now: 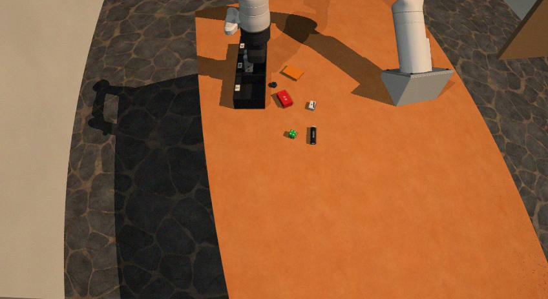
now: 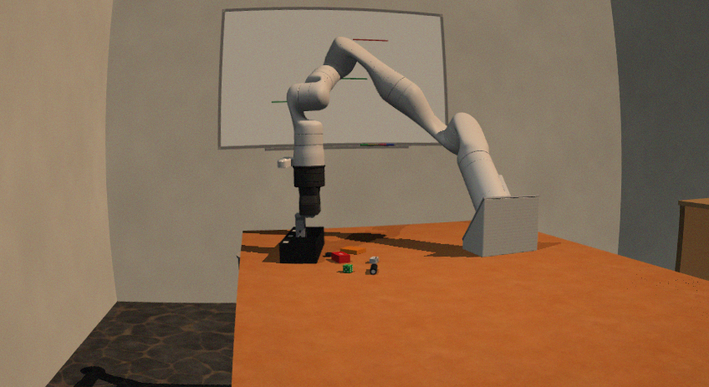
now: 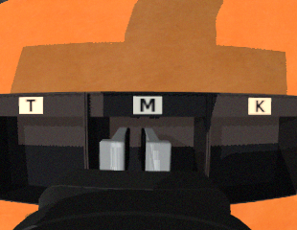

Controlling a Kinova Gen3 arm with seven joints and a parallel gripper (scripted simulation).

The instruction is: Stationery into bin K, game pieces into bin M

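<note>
Right now the black row is 3 cm below my hand, 1 cm to the right of it and 1 cm behind it. Round my hand: orange block (13 cm behind, 5 cm below); black nut (7 cm behind, 5 cm below, 4 cm to the left); red 9V battery (9 cm to the left, 9 cm behind, 4 cm below).
</note>
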